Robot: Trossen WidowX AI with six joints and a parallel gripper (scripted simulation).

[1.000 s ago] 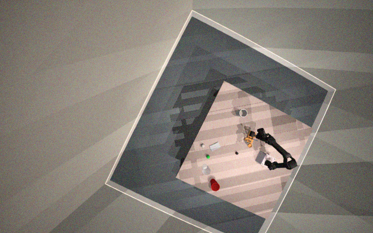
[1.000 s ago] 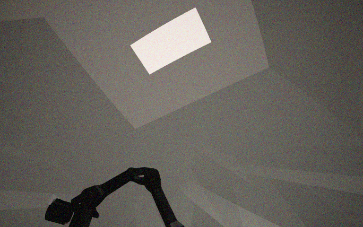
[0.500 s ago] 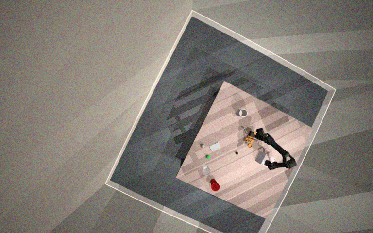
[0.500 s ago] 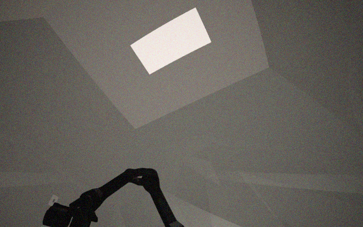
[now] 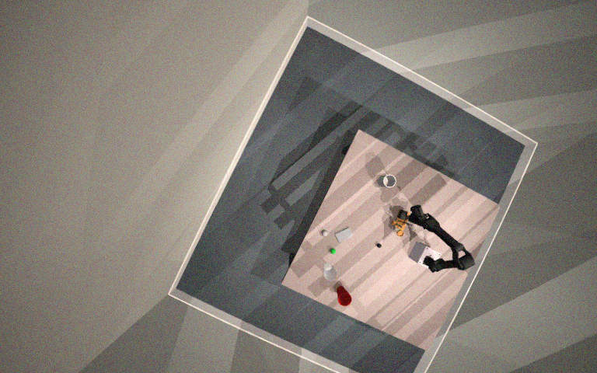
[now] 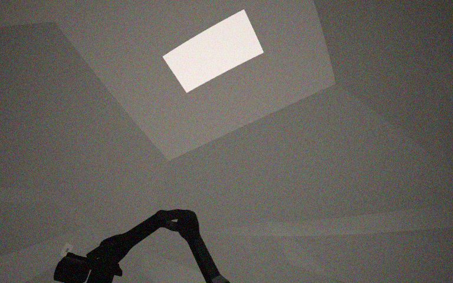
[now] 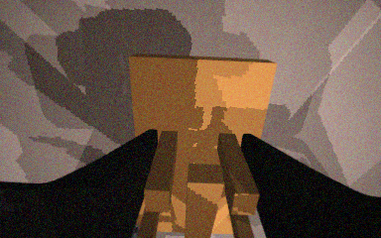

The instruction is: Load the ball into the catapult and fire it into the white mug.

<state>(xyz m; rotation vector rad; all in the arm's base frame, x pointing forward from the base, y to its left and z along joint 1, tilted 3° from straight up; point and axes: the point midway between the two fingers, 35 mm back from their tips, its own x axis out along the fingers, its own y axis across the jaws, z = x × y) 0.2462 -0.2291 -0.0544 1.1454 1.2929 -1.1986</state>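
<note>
The catapult frame is 50 mm to the left of my gripper tip and 50 mm above it. From my gripper tip the other things lie so: orange wooden catapult: 70 mm to the left, 20 mm above, 10 mm ahead; then white mug: 250 mm ahead, 180 mm to the right, 10 mm below; then dark ball: 280 mm to the left, 70 mm ahead, 20 mm below.
</note>
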